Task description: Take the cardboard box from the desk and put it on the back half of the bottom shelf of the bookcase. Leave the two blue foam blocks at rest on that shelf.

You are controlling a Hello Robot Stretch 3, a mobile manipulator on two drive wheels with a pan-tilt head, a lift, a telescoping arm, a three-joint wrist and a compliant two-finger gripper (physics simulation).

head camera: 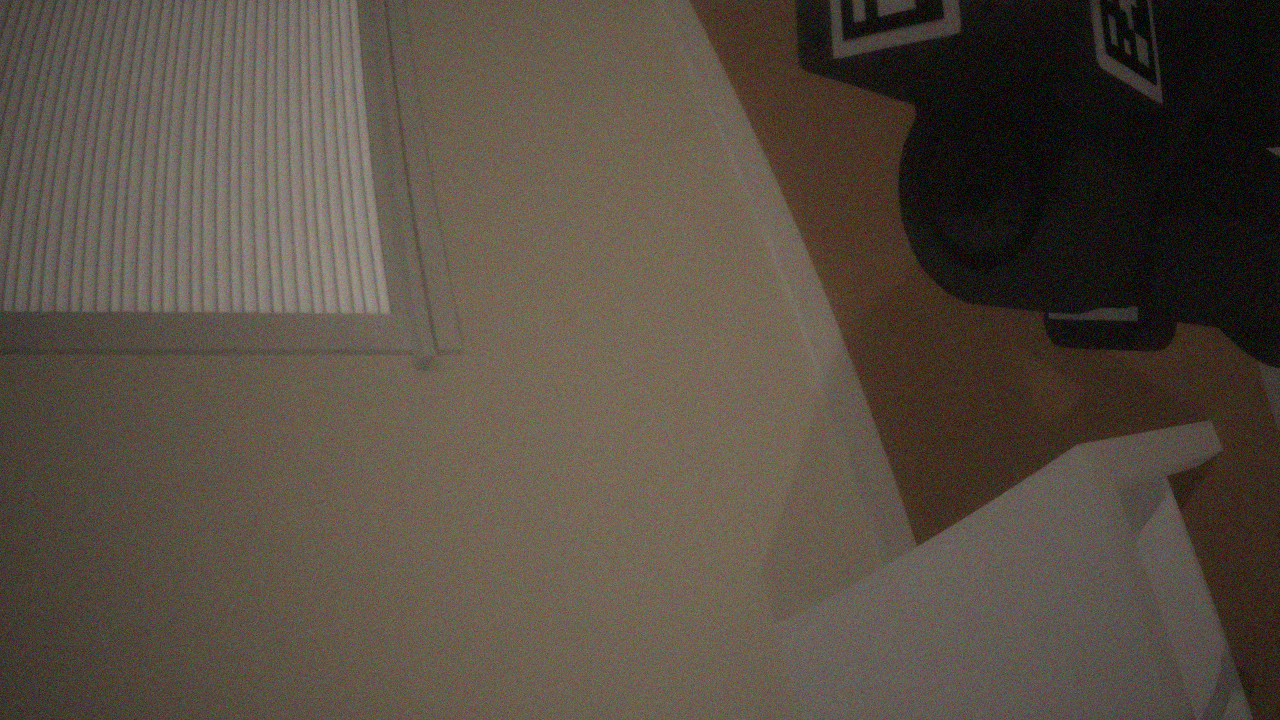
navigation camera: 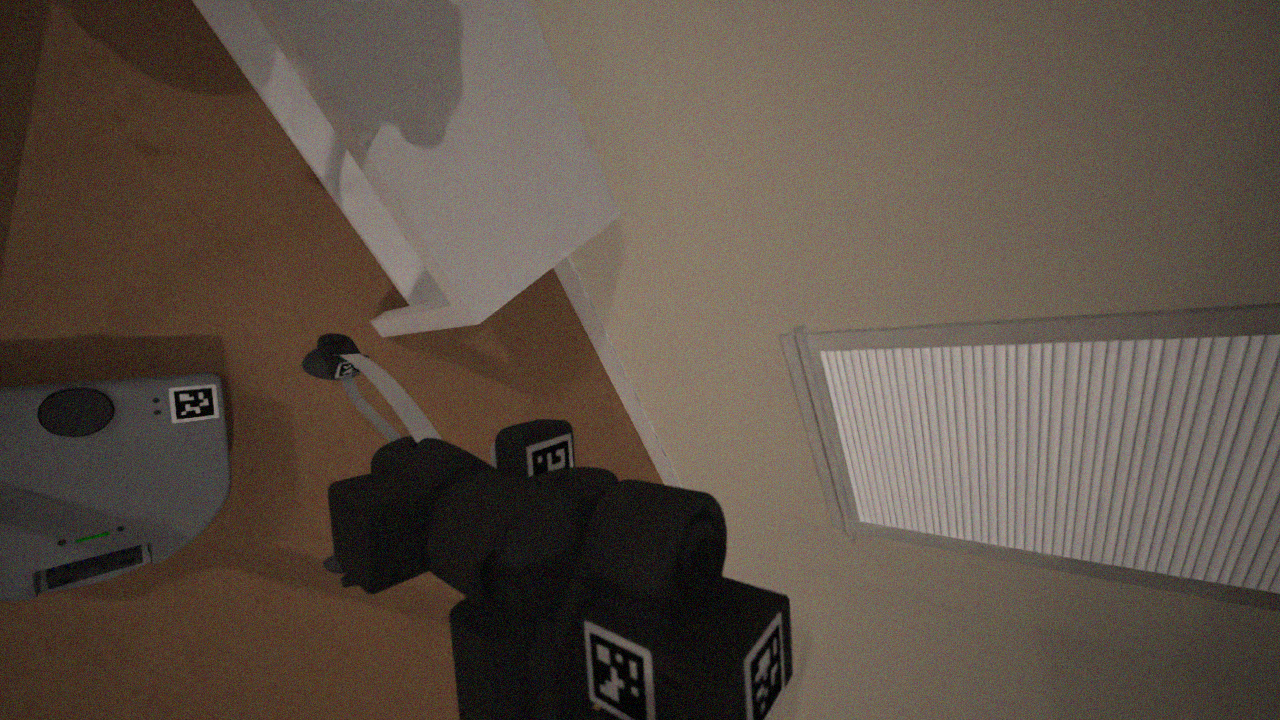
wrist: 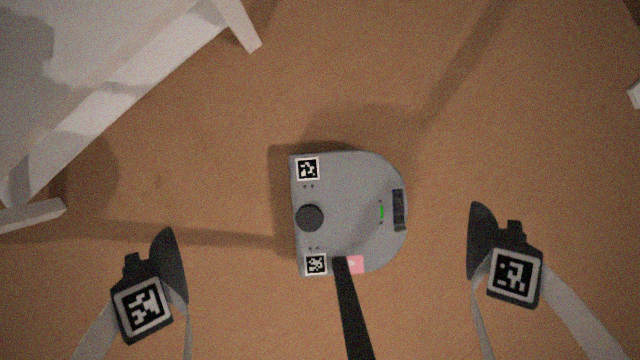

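Seen in the pictures: gripper, between the fingertips: [navigation camera: 336, 457] [wrist: 324, 242]; robot's base, origin of its link: [navigation camera: 78, 409] [wrist: 311, 206].
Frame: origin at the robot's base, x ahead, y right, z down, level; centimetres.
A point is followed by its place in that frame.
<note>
A white desk [head camera: 993, 608] {x 30.2, y 60.3, z -45.0 cm} [navigation camera: 528, 179] {x 42.8, y 66.2, z -45.0 cm} [wrist: 100, 40] {x 33.5, y 40.7, z -45.0 cm} shows in part: at the lower right in the head view, at the top in the navigation view and at the upper left in the wrist view. A shadow falls across its top. My gripper [navigation camera: 334, 461] {x -2.3, y 13.7, z -82.3 cm} [wrist: 324, 242] {x -2.3, y 13.7, z -82.3 cm} is open, its fingers wide apart, with no thing between them. It is over the floor beside the desk, pointing down. The cardboard box, the bookcase and the two blue foam blocks cannot be made out in these views.
My grey base [navigation camera: 134, 465] {x -9.1, y 5.2, z -16.0 cm} [wrist: 350, 210] {x -10.6, y 1.1, z -16.0 cm} stands on the brown floor [head camera: 966, 385] {x 8.7, y 100.7, z 0.0 cm} [navigation camera: 179, 223] {x 34.6, y 15.2, z 0.0 cm} [wrist: 375, 65] {x -23.2, y 42.2, z 0.0 cm}. A beige wall [head camera: 581, 537] {x 29.2, y 116.4, z -63.9 cm} [navigation camera: 895, 179] {x 36.6, y 111.8, z -109.5 cm} with a blind-covered window [head camera: 187, 161] {x -23.7, y 148.3, z -117.7 cm} [navigation camera: 1056, 438] {x -24.9, y 149.1, z -137.3 cm} runs behind the desk. A small white piece [wrist: 635, 95] shows at the wrist view's right edge.
</note>
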